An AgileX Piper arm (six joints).
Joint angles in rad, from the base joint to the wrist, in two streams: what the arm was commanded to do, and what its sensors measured. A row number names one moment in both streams.
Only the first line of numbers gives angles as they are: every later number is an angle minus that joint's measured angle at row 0.
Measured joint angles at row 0:
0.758 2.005 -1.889 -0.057 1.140 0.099
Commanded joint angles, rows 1 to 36:
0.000 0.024 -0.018 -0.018 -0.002 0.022
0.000 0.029 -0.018 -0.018 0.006 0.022
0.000 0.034 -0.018 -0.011 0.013 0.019
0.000 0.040 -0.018 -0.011 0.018 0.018
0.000 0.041 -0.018 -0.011 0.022 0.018
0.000 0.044 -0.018 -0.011 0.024 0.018
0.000 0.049 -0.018 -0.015 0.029 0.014
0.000 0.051 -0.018 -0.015 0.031 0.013
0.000 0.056 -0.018 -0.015 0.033 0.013
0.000 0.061 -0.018 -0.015 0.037 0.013
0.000 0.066 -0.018 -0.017 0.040 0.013
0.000 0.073 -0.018 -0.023 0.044 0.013
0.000 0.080 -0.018 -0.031 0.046 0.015
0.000 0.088 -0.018 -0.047 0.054 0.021
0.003 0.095 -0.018 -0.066 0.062 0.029
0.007 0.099 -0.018 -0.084 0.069 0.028
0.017 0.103 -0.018 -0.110 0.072 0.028
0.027 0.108 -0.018 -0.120 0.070 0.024
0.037 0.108 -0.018 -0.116 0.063 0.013
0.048 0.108 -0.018 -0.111 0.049 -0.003
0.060 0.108 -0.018 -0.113 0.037 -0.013
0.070 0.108 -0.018 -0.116 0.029 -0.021
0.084 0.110 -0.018 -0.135 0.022 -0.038
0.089 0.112 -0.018 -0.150 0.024 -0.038
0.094 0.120 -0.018 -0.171 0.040 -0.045
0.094 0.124 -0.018 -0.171 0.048 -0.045
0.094 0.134 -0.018 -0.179 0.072 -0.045
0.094 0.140 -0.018 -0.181 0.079 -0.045
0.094 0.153 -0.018 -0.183 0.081 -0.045
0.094 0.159 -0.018 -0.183 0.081 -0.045
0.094 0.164 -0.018 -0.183 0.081 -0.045
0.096 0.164 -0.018 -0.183 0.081 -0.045
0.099 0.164 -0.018 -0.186 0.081 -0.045
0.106 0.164 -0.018 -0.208 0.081 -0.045
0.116 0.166 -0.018 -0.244 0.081 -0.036
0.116 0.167 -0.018 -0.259 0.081 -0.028
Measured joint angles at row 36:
0.104 0.102 -0.046 -0.272 0.039 -0.037
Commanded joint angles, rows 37 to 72:
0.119 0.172 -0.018 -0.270 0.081 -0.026
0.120 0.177 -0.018 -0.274 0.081 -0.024
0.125 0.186 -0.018 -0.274 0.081 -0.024
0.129 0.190 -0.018 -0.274 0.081 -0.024
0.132 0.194 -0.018 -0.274 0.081 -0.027
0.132 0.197 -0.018 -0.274 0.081 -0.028
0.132 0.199 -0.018 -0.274 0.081 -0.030
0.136 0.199 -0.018 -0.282 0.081 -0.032
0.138 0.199 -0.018 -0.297 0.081 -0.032
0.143 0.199 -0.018 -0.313 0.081 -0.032
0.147 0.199 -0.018 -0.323 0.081 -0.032
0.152 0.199 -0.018 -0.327 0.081 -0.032
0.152 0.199 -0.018 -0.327 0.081 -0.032
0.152 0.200 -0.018 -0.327 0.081 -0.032
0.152 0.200 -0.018 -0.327 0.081 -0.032
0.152 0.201 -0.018 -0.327 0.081 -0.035
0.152 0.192 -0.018 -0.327 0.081 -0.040
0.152 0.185 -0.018 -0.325 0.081 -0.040
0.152 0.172 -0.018 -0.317 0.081 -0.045
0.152 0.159 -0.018 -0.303 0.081 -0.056
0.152 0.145 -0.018 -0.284 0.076 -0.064
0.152 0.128 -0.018 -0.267 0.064 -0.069
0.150 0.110 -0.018 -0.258 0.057 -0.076
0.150 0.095 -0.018 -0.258 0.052 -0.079
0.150 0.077 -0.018 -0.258 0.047 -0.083
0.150 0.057 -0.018 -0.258 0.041 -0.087
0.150 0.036 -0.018 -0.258 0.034 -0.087
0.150 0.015 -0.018 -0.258 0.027 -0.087
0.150 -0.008 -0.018 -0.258 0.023 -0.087
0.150 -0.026 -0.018 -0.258 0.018 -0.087
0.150 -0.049 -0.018 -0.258 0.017 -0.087
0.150 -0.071 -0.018 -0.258 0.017 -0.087
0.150 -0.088 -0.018 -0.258 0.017 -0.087
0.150 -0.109 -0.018 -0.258 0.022 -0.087
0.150 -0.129 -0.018 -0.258 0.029 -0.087
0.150 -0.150 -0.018 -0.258 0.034 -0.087
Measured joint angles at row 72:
0.153 -0.073 -0.019 -0.260 0.025 -0.082
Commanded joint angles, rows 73 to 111:
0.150 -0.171 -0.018 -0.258 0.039 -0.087
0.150 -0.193 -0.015 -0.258 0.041 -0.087
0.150 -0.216 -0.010 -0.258 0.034 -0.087
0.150 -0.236 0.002 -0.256 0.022 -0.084
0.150 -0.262 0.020 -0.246 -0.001 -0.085
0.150 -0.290 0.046 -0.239 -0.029 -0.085
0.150 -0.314 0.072 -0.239 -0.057 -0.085
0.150 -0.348 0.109 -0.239 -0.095 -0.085
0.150 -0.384 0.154 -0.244 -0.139 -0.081
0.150 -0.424 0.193 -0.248 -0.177 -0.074
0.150 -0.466 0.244 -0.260 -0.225 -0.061
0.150 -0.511 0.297 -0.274 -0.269 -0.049
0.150 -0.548 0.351 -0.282 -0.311 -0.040
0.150 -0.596 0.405 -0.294 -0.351 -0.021
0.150 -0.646 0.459 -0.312 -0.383 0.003
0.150 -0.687 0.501 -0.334 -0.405 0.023
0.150 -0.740 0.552 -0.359 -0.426 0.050
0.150 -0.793 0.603 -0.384 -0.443 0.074
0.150 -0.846 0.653 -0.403 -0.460 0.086
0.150 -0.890 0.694 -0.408 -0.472 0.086
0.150 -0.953 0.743 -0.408 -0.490 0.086
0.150 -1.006 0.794 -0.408 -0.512 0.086
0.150 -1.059 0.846 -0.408 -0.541 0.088
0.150 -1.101 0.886 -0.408 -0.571 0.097
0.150 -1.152 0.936 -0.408 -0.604 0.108
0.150 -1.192 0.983 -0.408 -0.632 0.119
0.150 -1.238 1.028 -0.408 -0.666 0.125
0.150 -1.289 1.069 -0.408 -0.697 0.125
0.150 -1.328 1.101 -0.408 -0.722 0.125
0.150 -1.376 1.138 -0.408 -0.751 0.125
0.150 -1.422 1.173 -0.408 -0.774 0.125
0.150 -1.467 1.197 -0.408 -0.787 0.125
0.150 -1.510 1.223 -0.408 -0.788 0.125
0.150 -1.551 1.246 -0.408 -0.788 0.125
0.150 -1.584 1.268 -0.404 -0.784 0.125
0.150 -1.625 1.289 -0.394 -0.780 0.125
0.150 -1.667 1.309 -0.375 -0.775 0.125
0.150 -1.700 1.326 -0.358 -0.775 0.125
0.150 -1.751 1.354 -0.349 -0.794 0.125
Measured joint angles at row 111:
0.153 -1.612 1.275 -0.391 -0.765 0.121
